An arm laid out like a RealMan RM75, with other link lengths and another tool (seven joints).
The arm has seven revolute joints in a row. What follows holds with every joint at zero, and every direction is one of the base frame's.
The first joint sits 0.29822 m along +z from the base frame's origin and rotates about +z.
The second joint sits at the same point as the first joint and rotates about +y.
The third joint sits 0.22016 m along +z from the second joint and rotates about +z.
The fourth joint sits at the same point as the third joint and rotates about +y.
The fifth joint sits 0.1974 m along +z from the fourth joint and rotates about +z.
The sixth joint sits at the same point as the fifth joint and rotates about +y.
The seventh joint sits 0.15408 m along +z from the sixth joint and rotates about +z.
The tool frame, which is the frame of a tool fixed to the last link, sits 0.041 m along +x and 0.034 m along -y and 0.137 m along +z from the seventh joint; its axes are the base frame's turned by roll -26.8, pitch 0 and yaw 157.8 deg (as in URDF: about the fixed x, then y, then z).
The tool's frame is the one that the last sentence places.
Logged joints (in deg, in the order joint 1, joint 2, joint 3, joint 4, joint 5, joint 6, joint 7), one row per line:
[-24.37 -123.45 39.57 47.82 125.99 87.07 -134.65]
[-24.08 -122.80 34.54 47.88 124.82 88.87 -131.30]
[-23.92 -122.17 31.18 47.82 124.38 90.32 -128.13]
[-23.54 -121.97 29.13 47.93 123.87 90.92 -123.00]
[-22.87 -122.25 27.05 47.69 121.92 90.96 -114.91]
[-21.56 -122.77 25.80 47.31 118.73 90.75 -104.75]
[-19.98 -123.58 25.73 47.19 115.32 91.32 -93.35]
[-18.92 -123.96 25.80 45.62 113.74 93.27 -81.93]
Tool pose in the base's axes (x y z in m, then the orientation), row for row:
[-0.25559 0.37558 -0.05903 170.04 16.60 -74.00]
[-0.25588 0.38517 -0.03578 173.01 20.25 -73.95]
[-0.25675 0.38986 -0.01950 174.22 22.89 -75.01]
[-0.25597 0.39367 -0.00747 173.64 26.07 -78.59]
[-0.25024 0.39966 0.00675 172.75 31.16 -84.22]
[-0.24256 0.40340 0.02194 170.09 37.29 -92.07]
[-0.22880 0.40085 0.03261 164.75 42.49 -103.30]
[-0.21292 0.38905 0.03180 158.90 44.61 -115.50]
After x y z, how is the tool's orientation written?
As angles about the fixed x, y, z axes (roll, pitch, yaw), in degrees.
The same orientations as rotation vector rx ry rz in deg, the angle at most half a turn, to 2 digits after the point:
[-141.46 103.80 29.64]
[-137.46 101.16 30.62]
[-134.01 100.69 32.07]
[-128.78 102.65 35.30]
[-120.31 104.94 39.80]
[-109.77 107.34 45.52]
[-97.58 110.96 51.09]
[-85.99 115.70 54.10]

